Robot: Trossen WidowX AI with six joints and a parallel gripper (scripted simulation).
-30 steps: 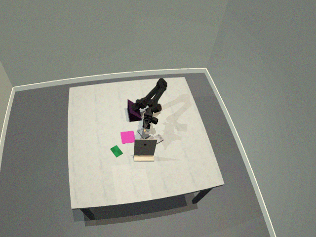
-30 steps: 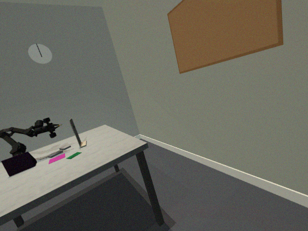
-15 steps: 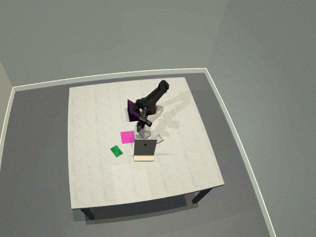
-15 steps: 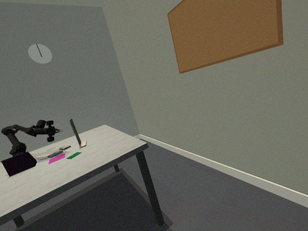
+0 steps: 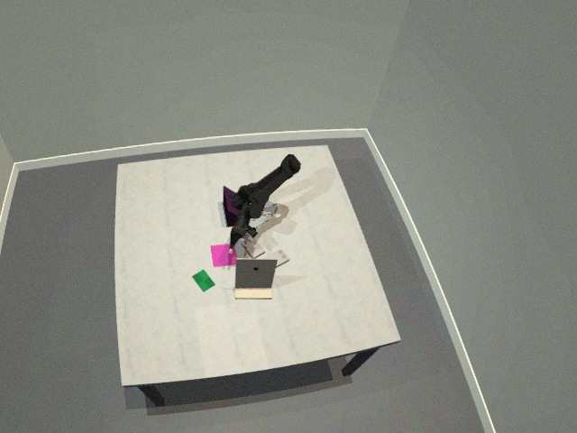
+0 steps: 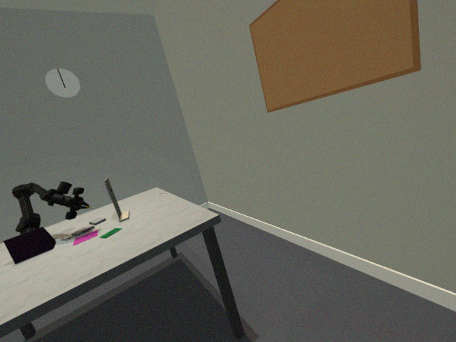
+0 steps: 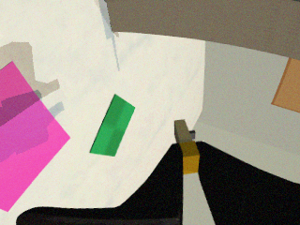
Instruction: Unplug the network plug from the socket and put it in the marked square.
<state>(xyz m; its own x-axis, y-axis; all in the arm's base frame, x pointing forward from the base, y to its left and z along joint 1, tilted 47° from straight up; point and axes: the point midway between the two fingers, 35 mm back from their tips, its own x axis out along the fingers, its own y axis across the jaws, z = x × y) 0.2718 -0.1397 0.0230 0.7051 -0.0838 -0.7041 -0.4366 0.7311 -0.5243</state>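
The marked square lies 160 mm below my gripper tip, 70 mm behind it and 10 mm to the right of it. Round my gripper tip: grey upright panel (150 mm ahead, 70 mm to the left, 30 mm below); network plug (10 mm ahead); green flat card (160 mm below, 150 mm to the right, 50 mm ahead).
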